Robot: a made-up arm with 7 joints.
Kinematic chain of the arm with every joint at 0, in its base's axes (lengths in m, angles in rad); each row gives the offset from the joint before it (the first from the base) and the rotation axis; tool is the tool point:
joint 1: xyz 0 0.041 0 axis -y
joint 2: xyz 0 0.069 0 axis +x
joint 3: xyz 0 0 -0.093 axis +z
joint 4: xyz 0 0 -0.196 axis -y
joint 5: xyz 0 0 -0.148 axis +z
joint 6: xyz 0 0 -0.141 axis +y
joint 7: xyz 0 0 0 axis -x
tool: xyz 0 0 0
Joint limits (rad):
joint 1: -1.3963..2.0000
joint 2: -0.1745..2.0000
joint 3: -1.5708..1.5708
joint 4: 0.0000..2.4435
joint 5: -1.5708..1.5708
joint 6: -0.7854..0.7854
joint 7: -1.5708..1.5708
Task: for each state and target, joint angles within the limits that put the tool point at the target. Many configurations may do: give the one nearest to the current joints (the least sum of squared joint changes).
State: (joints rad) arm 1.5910 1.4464 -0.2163 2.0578 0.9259 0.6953 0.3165
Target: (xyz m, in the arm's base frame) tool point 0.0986 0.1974 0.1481
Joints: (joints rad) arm 1.4453 1.7909 -0.5445 2.4415 0.9259 0.6953 0.3165
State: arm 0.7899 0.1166 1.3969 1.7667 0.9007 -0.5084 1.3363
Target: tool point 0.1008 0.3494 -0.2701
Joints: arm 0.3572 -0.1724 1.5708 1.7308 0.9007 -0.5084 1.3363
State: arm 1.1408 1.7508 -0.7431 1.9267 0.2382 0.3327 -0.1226
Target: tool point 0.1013 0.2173 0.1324
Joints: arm 1.3587 1.9996 -0.6274 2.4414 0.2382 0.3327 -0.1226
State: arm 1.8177 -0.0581 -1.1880 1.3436 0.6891 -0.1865 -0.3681
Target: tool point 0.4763 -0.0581 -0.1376
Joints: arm 1.2308 0.1070 -1.4392 0.8755 0.6891 -0.1865 -0.3681
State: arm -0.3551 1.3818 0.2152 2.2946 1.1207 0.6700 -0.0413
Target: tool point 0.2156 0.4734 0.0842
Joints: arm -0.0928 1.2938 0.7666 1.4593 1.1207 0.6700 -0.0413
